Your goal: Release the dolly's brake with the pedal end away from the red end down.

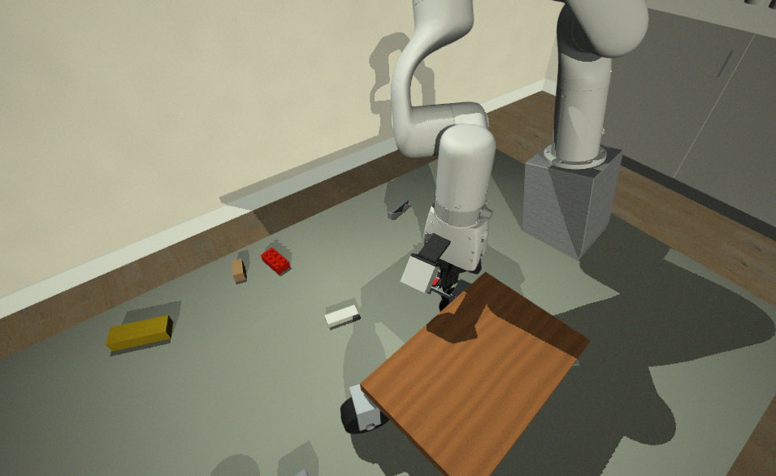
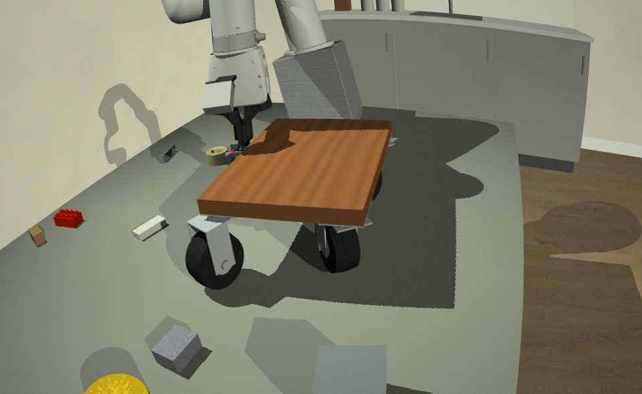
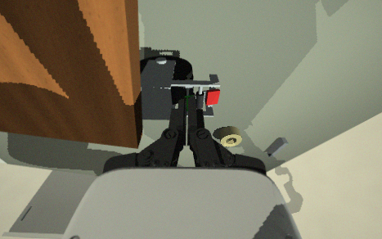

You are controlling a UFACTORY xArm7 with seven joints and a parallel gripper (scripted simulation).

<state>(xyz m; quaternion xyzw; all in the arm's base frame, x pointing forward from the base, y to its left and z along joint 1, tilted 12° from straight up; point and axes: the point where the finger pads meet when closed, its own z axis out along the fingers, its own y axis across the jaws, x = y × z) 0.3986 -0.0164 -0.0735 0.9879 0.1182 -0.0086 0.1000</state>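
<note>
Now: hand 30 mm above the brake pedal and 10 mm to the left of it. Round my hand: white block 160 mm ahead, 130 mm to the right, 110 mm below; grey block 290 mm to the right, 150 mm behind, 110 mm below; red brick 350 mm to the right, 180 mm ahead, 100 mm below.
</note>
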